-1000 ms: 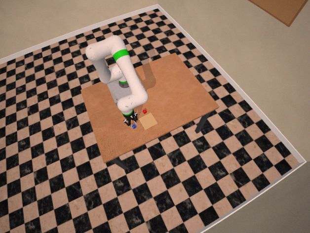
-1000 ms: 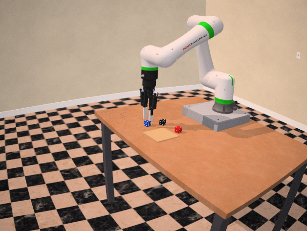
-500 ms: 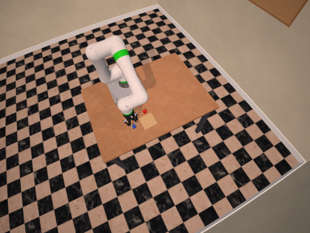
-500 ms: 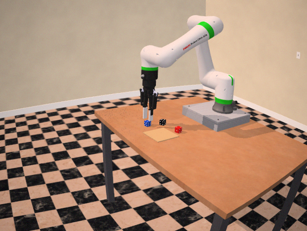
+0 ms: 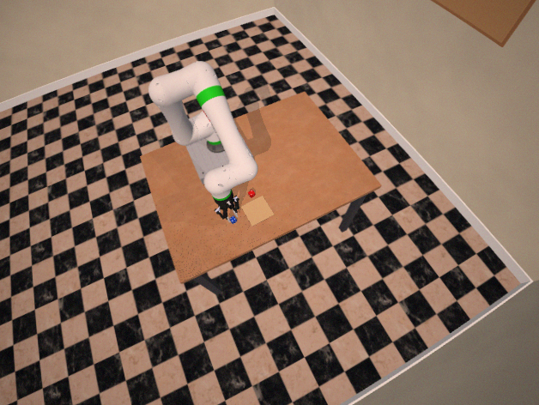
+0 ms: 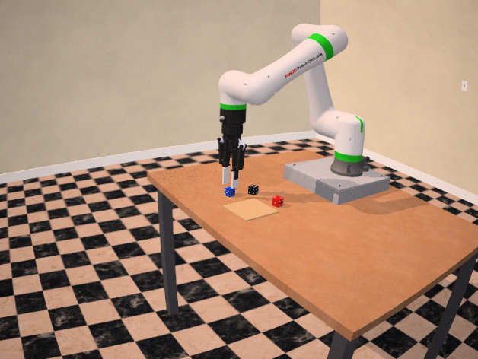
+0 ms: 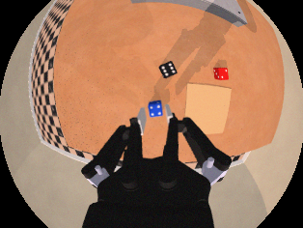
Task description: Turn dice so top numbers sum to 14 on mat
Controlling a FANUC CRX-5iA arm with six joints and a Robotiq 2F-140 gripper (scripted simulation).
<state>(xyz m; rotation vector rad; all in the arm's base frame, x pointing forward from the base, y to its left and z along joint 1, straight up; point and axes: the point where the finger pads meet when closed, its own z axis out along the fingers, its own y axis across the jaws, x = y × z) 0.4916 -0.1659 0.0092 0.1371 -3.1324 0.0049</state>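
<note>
The blue die lies 6 cm below my hand. From my hand the other things lie so: tan mat (2 cm ahead, 14 cm to the left, 7 cm below); black die (9 cm behind, 3 cm to the left, 6 cm below); red die (9 cm behind, 17 cm to the left, 6 cm below).
</note>
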